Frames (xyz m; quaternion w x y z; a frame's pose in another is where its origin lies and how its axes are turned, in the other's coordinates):
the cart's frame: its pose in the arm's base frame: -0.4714 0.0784 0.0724 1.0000 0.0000 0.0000 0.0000
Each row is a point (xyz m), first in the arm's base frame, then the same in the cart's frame.
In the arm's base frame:
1: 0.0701 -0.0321 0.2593
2: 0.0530 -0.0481 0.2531
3: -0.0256 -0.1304 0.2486
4: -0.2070 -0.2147 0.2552
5: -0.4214 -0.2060 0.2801
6: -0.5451 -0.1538 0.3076
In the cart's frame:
1: 0.5415 -0.1105 0.1869
2: 0.5244 -0.1265 0.1807
3: 0.4458 -0.2088 0.1762
4: 0.2644 -0.2931 0.1828
5: 0.0500 -0.2844 0.2077
6: -0.0737 -0.2322 0.2352

